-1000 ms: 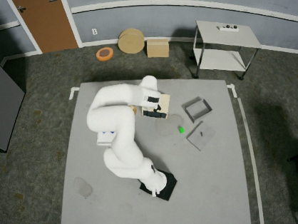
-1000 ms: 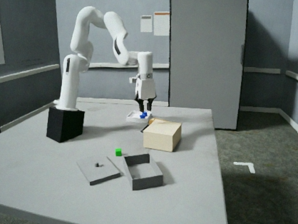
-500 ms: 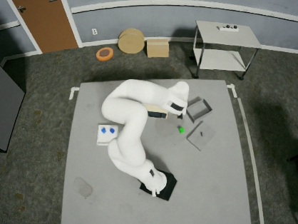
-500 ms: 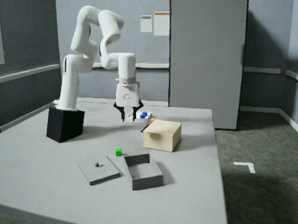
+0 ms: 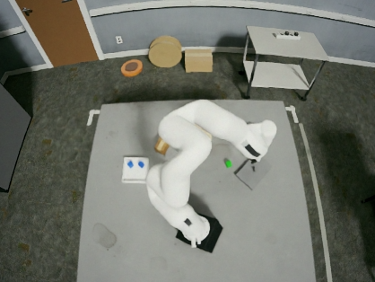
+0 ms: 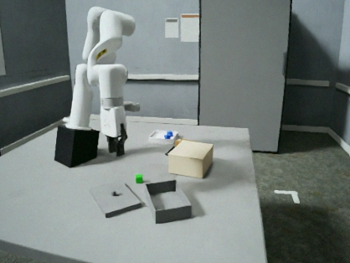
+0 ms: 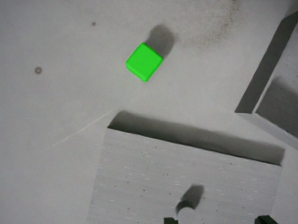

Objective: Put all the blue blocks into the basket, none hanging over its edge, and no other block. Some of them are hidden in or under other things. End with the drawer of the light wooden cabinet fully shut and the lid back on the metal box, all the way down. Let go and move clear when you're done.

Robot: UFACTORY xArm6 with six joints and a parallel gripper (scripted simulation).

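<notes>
Now: hand 1 cm past the lid, 3 cm to the left of it and 17 cm above it. Round my hand: metal box 18 cm ahead, 5 cm to the right, 16 cm below; dark-rimmed drawer 23 cm ahead, 27 cm to the left, 15 cm below; green block 5 cm ahead, 11 cm to the left, 17 cm below.
</notes>
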